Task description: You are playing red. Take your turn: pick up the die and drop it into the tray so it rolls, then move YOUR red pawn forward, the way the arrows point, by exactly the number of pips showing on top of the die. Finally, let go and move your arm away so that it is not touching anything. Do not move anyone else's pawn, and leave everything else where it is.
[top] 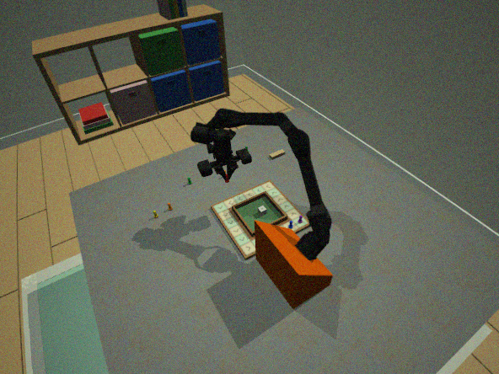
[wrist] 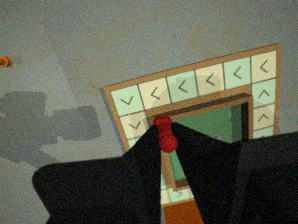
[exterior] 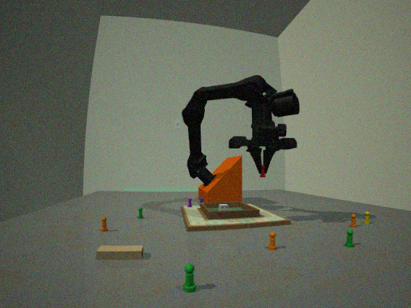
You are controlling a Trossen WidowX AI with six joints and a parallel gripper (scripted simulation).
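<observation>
My gripper tip is 13 cm past the white die, 12 cm above it and 7 cm to the left of it. Round my gripper tip: blue pawn (25 cm behind, 11 cm below, 10 cm to the right); green tray (14 cm below, 12 cm behind, 5 cm to the right); red pawn (1 cm above).
</observation>
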